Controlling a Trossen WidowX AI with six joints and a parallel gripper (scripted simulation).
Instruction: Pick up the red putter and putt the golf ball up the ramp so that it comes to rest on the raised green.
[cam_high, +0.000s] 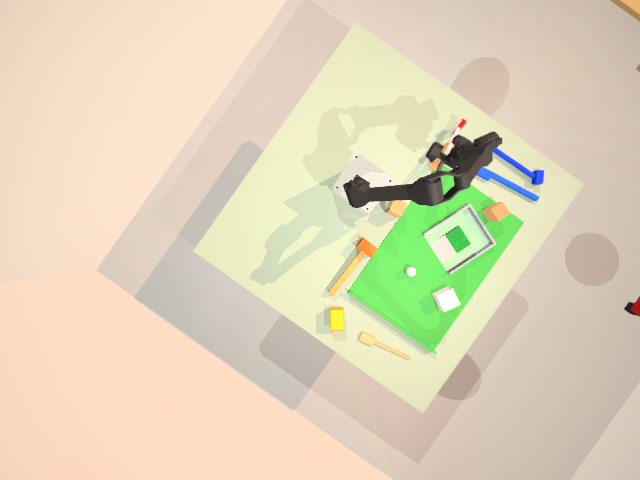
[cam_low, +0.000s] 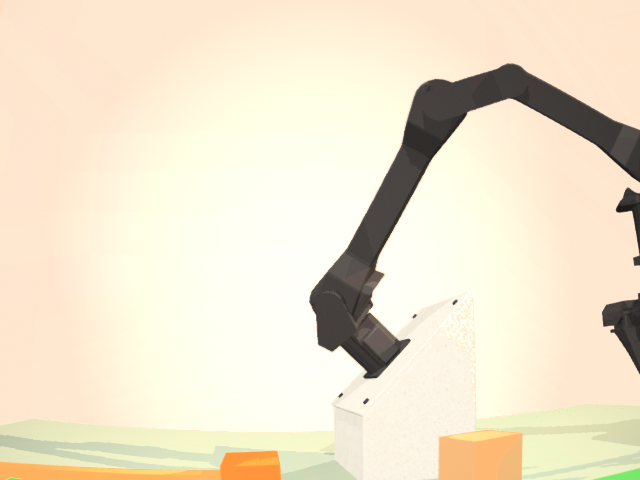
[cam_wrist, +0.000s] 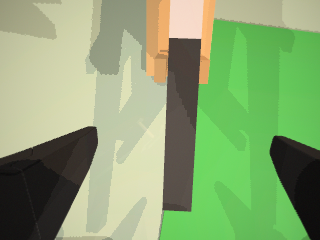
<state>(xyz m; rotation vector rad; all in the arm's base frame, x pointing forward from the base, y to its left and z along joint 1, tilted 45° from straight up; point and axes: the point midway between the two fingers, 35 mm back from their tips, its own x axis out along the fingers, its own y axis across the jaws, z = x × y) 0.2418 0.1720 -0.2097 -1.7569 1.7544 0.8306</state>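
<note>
The red putter is 12 cm to the left of my gripper tip, 3 cm below it and 1 cm behind it. Also, from my gripper tip: white golf ball: 43 cm to the right, 17 cm ahead, 6 cm below; green mat: 31 cm to the right, 24 cm ahead, 9 cm below; white cube: 45 cm to the right, 37 cm ahead, 6 cm below.
</note>
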